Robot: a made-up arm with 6 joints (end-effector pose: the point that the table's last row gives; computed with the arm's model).
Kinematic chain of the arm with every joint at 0, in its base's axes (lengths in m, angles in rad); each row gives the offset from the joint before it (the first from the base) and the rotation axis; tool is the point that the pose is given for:
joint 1: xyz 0 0 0.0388 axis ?
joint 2: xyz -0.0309 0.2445 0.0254 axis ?
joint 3: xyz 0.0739 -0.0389 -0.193 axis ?
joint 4: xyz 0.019 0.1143 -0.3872 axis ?
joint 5: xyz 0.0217 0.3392 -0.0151 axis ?
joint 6: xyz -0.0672 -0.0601 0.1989 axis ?
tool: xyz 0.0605 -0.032 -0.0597
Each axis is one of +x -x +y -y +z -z.
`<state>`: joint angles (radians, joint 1 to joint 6).
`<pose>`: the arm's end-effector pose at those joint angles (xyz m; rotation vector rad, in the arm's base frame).
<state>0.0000 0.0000 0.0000 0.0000 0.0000 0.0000</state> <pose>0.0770 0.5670 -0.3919 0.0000 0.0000 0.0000</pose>
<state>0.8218 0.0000 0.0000 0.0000 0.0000 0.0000</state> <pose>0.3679 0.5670 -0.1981 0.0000 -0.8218 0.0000</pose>
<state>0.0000 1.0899 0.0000 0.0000 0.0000 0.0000</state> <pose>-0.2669 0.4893 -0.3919 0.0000 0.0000 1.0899</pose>
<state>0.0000 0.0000 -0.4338 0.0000 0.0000 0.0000</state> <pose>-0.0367 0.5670 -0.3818 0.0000 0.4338 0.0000</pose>
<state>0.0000 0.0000 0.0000 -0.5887 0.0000 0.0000</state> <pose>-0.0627 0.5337 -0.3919 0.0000 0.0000 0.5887</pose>
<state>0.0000 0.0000 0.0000 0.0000 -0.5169 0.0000</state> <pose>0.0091 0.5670 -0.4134 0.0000 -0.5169 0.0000</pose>
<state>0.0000 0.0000 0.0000 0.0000 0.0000 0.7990</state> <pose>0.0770 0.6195 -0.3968 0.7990 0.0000 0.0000</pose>
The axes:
joint 1: -y
joint 2: +z
joint 3: -y
joint 4: -z
joint 5: +y
joint 6: +x

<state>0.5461 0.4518 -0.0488 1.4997 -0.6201 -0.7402</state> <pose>0.3584 0.5294 -0.2595 -0.6774 -0.5714 -1.4298</pose>
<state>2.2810 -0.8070 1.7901 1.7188 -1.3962 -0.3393</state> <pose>-0.3677 0.0812 0.1996 -1.5638 -0.1579 0.8866</pose>
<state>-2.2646 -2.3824 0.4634 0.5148 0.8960 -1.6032</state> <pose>-0.0418 -0.1918 0.3922 1.5387 -1.3303 0.8747</pose>
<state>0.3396 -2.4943 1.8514 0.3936 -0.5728 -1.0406</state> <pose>-0.0535 -0.1804 -0.0701 1.4819 0.2063 1.5639</pose>
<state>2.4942 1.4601 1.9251 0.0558 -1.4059 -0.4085</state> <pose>0.3067 0.7445 -0.0294 -0.9817 0.6932 -1.2716</pose>
